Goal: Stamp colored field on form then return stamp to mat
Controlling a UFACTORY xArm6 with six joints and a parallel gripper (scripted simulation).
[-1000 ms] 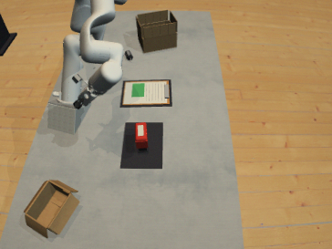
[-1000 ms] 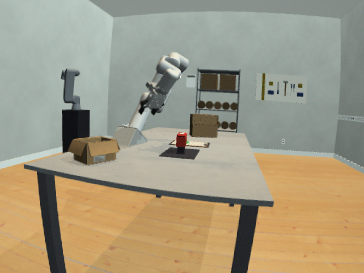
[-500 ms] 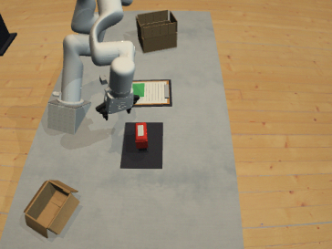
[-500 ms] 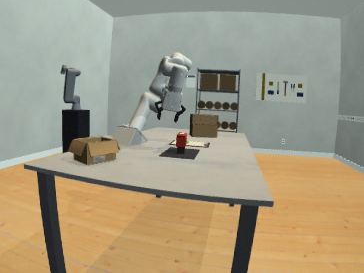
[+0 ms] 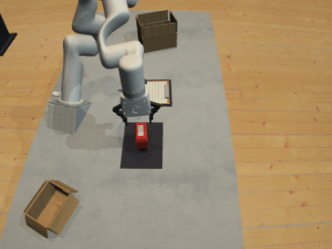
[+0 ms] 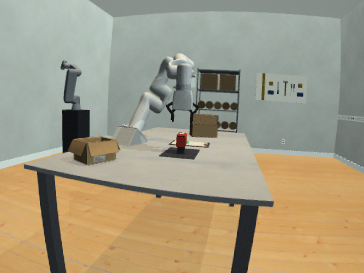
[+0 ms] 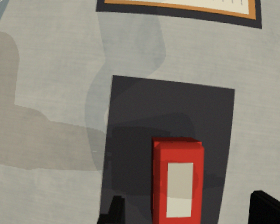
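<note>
Right now my hand is 120 mm above the red stamp. The rest, counted from my hand: dark mat 170 mm below; then black object 570 mm to the left, 150 mm below, 120 mm behind.
</note>
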